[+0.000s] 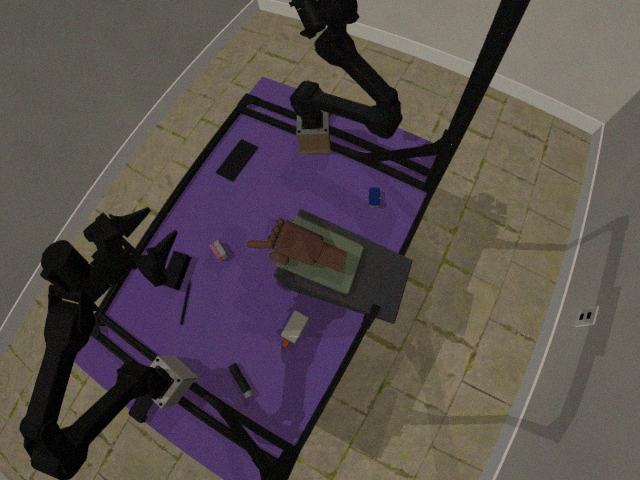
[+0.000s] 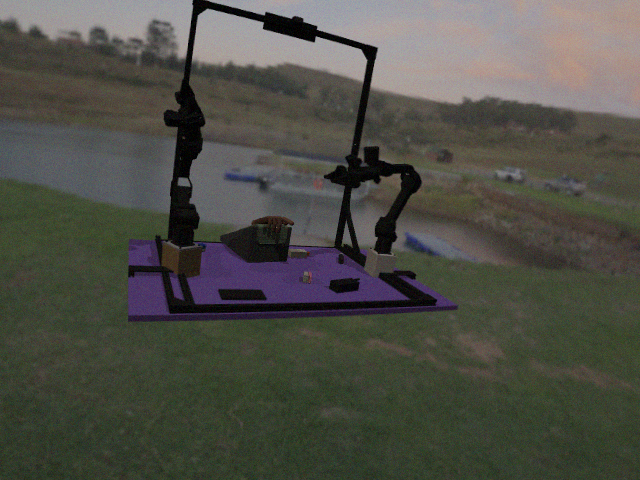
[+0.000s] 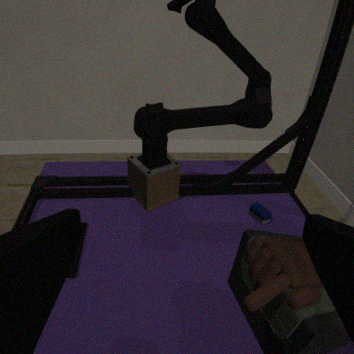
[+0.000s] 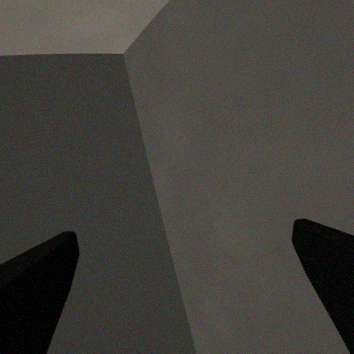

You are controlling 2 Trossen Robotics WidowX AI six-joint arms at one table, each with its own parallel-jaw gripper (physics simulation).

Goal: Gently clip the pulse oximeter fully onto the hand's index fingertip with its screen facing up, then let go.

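Frame: origin at the left arm's base, x down, y left, z ahead, level; centimetres.
Seen in the pictures: left gripper, fingertip midpoint: [image 1: 162, 219] [image 2: 327, 179] [image 3: 194, 223]; right gripper, fingertip midpoint: [image 2: 187, 86] [image 4: 186, 236]; left arm's base at its link origin: [image 1: 159, 382] [image 2: 382, 251]; right arm's base at its link origin: [image 1: 312, 120] [image 2: 182, 243] [image 3: 153, 160].
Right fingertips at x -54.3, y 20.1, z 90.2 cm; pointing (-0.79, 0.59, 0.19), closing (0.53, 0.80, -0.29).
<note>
Offsets run from my right fingertips to a thing's middle. "spot": to the spot under its first point. Level surfaces: height alone.
The brown hand [image 1: 299, 242] [image 2: 272, 222] [image 3: 295, 257] lies on a green pad @(spot: dx +54.8, dy -43.7, dz -35.8 cm) [image 1: 353, 271] on a dark wedge stand [image 1: 385, 279] [image 2: 245, 245]. Its index finger [image 1: 258, 244] [image 3: 265, 295] points out with a bare tip. A small white-and-pink block @(dx +63.3, dy -6.1, dz -52.2 cm) [image 1: 218, 250] [image 2: 307, 277] lies beyond that tip; a small blue-and-white block @(dx +63.2, dy -34.9, dz -11.1 cm) [image 1: 374, 196] [image 3: 260, 212] lies behind the stand. I cannot tell for certain which is the pulse oximeter. My left gripper [image 1: 162, 221] [image 3: 194, 223] is open and empty, high above the table. My right gripper [image 4: 186, 236] is open and empty, facing the walls.
A black box @(dx +63.1, dy +1.0, dz -65.3 cm) [image 1: 177, 271] [image 2: 344, 285] and a thin black pen @(dx +64.4, dy -7.3, dz -70.6 cm) [image 1: 186, 303] lie below the left gripper. A black flat slab @(dx +64.5, dy +11.1, dz -24.5 cm) [image 1: 237, 160] [image 2: 242, 294], a white-and-orange box @(dx +63.4, dy -38.8, dz -57.3 cm) [image 1: 295, 326] and a black cylinder @(dx +63.5, dy -35.6, dz -77.4 cm) [image 1: 240, 379] also lie on the purple table @(dx +64.8 cm) [image 1: 206, 330]. Black frame posts [image 2: 364, 103] rise at the table's edge.
</note>
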